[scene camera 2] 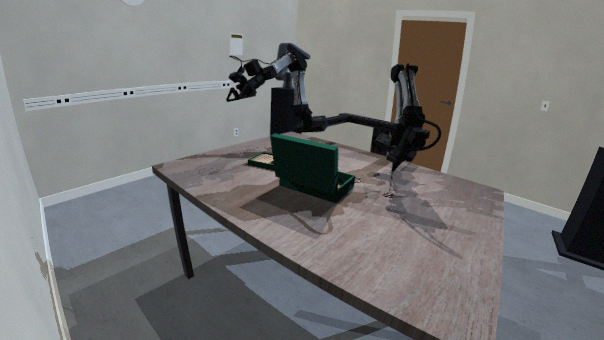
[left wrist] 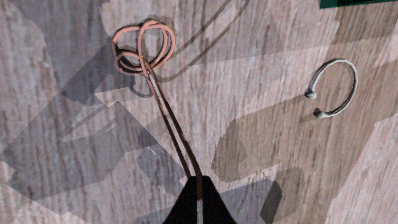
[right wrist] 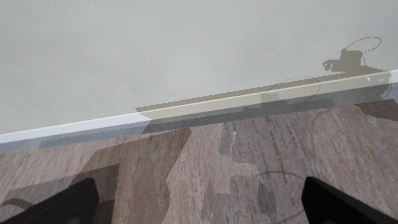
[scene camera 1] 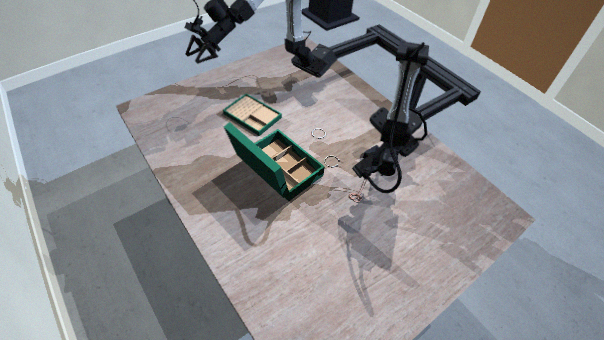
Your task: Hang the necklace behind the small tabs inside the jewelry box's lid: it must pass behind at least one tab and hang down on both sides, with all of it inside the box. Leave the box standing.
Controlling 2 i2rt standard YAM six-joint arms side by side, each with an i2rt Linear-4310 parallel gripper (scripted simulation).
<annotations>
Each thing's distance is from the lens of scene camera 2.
green jewelry box [scene camera 2: 306, 166]: 0.98 m
</annotations>
